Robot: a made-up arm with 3 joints. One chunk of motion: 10 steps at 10 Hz.
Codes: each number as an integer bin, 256 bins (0 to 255) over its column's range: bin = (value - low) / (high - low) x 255, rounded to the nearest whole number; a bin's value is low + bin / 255 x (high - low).
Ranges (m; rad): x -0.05..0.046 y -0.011..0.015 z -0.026..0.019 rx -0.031..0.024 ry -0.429..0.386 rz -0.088..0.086
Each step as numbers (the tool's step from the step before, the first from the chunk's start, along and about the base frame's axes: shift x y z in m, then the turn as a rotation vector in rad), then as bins.
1 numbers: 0.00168 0.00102 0.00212 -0.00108 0.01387 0.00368
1 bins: 137 118 159 139 139 134
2 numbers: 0.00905 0.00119 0.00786 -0.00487 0.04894 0.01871
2 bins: 157 120 192 121 150 156
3 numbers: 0.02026 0.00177 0.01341 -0.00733 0.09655 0.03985
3 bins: 187 125 223 110 164 187
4 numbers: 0.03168 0.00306 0.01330 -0.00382 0.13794 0.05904
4 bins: 217 138 223 126 177 215
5 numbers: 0.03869 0.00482 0.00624 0.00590 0.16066 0.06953
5 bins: 236 155 183 171 184 231
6 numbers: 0.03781 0.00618 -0.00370 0.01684 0.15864 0.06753
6 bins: 233 168 126 222 184 228
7 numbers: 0.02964 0.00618 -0.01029 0.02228 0.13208 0.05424
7 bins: 212 168 89 247 176 208
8 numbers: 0.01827 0.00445 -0.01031 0.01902 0.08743 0.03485
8 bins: 181 152 89 232 162 180
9 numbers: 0.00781 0.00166 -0.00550 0.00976 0.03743 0.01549
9 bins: 154 124 116 189 146 152
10 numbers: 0.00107 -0.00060 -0.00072 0.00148 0.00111 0.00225
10 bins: 136 102 143 151 135 132
